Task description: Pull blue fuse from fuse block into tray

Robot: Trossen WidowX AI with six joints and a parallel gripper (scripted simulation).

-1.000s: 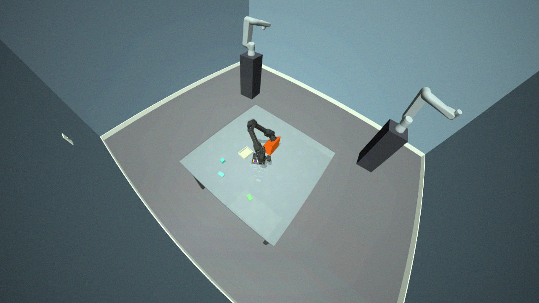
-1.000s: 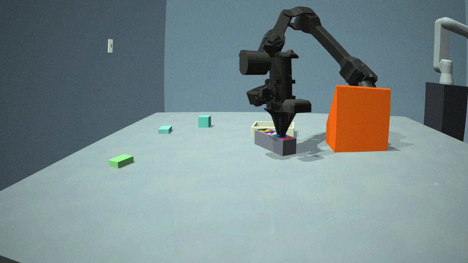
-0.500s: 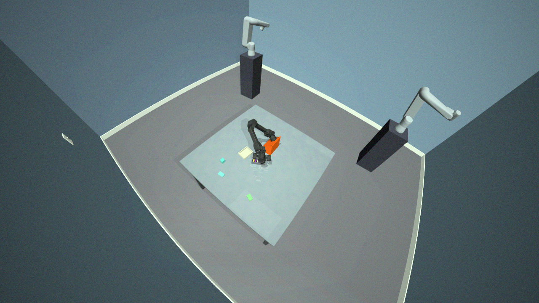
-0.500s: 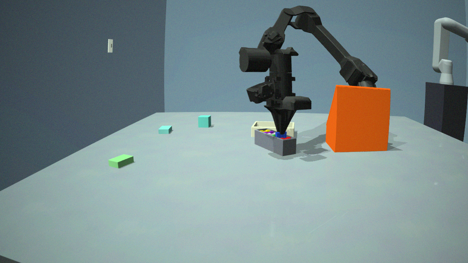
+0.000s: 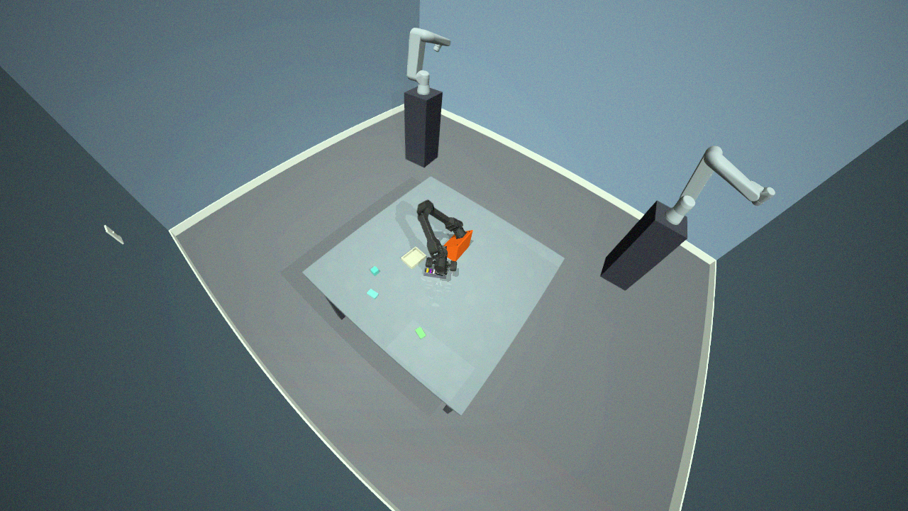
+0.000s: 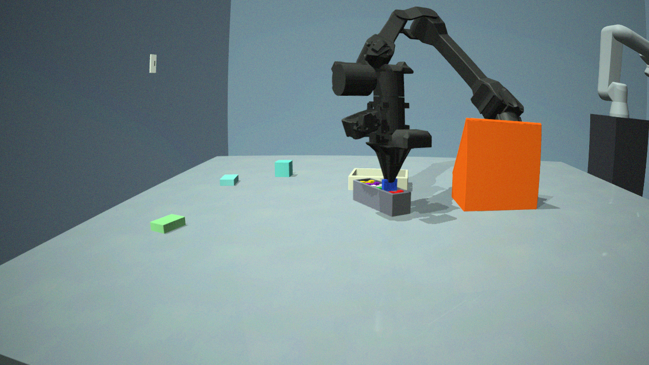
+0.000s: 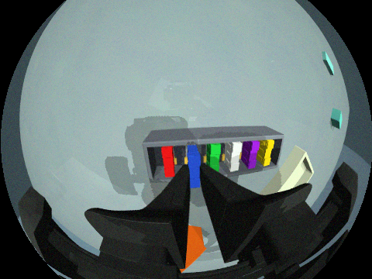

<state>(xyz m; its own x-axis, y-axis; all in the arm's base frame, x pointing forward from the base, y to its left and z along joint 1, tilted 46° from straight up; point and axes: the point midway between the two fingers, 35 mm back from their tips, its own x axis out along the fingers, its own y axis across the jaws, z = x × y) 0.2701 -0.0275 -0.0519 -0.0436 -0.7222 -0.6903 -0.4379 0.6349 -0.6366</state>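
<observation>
My gripper tip is 10 mm past the red fuse, 20 mm to the right of it and 30 mm above it. From my gripper tip the other things lie so: green flat block 390 mm ahead, 120 mm to the left, 50 mm below; cream tray 210 mm to the right, 50 mm below; blue fuse 10 mm below.
</observation>
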